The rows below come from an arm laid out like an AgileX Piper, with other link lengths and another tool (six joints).
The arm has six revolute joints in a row. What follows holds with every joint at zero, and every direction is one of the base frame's. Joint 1 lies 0.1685 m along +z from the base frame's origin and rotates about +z. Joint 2 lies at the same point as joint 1 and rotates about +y. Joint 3 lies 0.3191 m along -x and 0.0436 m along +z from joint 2 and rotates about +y. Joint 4 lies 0.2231 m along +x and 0.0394 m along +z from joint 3 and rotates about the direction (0.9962, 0, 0.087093). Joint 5 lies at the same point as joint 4 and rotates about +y. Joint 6 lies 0.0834 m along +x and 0.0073 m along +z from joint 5 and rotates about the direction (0.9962, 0, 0.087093). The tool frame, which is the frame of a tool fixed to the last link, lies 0.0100 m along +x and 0.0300 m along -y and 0.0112 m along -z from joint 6; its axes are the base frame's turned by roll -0.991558, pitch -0.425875 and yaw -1.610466 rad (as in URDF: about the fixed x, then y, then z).
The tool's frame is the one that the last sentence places.
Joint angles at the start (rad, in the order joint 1, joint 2, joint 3, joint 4, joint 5, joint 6):
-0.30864, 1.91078, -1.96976, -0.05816, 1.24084, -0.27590
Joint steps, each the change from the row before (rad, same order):
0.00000, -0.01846, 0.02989, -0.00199, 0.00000, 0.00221
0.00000, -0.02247, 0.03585, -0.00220, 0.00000, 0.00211
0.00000, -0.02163, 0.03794, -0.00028, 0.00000, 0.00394
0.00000, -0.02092, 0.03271, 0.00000, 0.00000, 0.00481
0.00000, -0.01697, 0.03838, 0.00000, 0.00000, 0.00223
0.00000, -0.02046, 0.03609, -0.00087, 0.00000, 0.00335
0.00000, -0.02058, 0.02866, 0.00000, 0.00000, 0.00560
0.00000, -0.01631, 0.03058, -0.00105, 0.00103, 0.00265
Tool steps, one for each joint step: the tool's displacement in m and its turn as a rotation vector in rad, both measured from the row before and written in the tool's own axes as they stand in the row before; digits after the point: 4 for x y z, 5 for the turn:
-0.0032, 0.0025, -0.0040, -0.00978, -0.00497, 0.00366
-0.0040, 0.0031, -0.0049, -0.01138, -0.00610, 0.00391
-0.0045, 0.0039, -0.0041, -0.01244, -0.00796, 0.00744
-0.0041, 0.0032, -0.0045, -0.00890, -0.00491, 0.00722
-0.0046, 0.0050, -0.0019, -0.01621, -0.01188, 0.00733
-0.0045, 0.0043, -0.0037, -0.01238, -0.00742, 0.00631
-0.0040, 0.0031, -0.0046, -0.00615, -0.00224, 0.00695
-0.0040, 0.0041, -0.0026, -0.01233, -0.00733, 0.00548

